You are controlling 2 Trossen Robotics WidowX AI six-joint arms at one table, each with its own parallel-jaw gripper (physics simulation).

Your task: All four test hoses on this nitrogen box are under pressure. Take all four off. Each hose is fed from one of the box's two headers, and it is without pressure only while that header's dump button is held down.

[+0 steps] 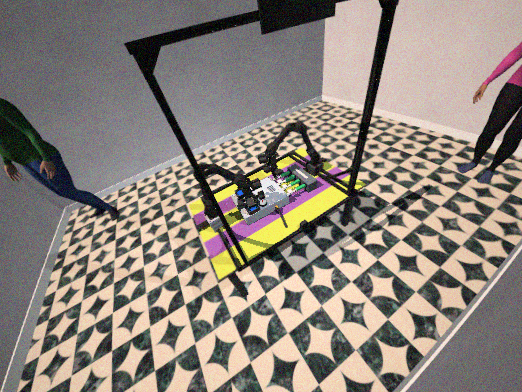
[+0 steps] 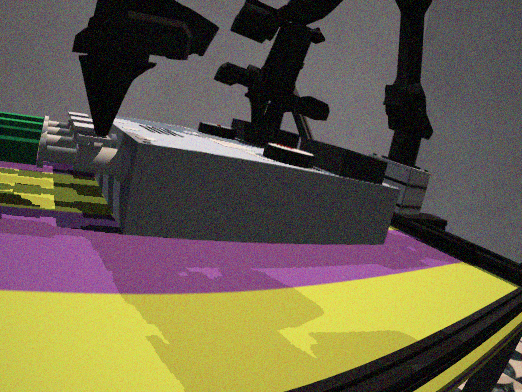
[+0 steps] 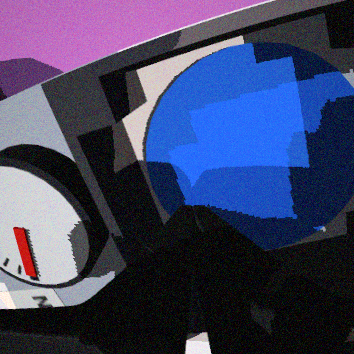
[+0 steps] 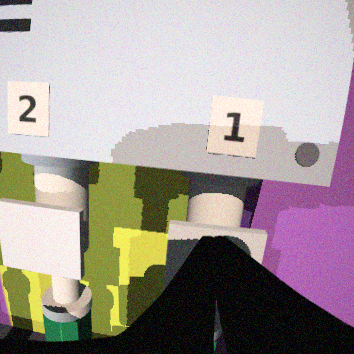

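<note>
The grey nitrogen box stands on the striped mat. Several green hoses are plugged into its far side. My left gripper is shut and empty, its tips on the near edge of a round blue dump button. A second blue button sits beside it. My right gripper is shut and empty, its tip against the white coupling plate of the hose at port 1. The hose at port 2 is plugged in beside it.
A dial gauge with a red needle sits on the box next to the button. A grey block lies at the hoses' far ends. A black frame straddles the yellow and purple mat.
</note>
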